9 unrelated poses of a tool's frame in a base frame.
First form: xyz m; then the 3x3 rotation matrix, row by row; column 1 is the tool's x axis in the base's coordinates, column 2 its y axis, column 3 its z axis. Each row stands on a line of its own.
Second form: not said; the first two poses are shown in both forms.
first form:
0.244, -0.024, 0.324
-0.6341, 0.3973, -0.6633
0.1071, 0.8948, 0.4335
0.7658, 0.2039, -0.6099
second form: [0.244, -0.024, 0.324, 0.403, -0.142, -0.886, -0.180]
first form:
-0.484, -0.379, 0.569
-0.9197, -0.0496, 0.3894
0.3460, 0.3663, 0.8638
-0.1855, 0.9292, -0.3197
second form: [-0.484, -0.379, 0.569, 0.178, 0.092, 0.807, 0.555]
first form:
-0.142, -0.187, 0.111
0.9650, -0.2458, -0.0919
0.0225, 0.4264, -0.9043
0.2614, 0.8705, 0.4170
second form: [-0.142, -0.187, 0.111, 0.838, 0.530, -0.105, 0.080]
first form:
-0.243, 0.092, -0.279
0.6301, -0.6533, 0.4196
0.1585, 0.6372, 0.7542
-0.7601, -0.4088, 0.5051
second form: [-0.243, 0.092, -0.279, 0.833, -0.349, 0.354, 0.244]
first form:
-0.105, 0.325, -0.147
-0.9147, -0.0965, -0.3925
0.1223, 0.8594, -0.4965
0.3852, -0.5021, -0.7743
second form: [-0.105, 0.325, -0.147, 0.206, -0.007, -0.942, 0.265]
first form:
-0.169, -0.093, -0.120
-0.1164, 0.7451, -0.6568
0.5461, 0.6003, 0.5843
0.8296, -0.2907, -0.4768
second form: [-0.169, -0.093, -0.120, 0.502, -0.436, -0.741, -0.099]
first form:
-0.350, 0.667, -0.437
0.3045, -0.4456, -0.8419
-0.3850, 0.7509, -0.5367
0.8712, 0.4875, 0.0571
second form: [-0.350, 0.667, -0.437, 0.727, 0.352, -0.589, 0.021]
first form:
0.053, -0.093, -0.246
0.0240, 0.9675, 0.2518
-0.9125, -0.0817, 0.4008
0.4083, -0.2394, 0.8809
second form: [0.053, -0.093, -0.246, 0.675, -0.237, -0.058, -0.696]
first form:
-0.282, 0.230, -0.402
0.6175, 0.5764, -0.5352
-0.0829, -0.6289, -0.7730
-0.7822, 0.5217, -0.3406
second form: [-0.282, 0.230, -0.402, 0.402, 0.804, 0.153, -0.410]
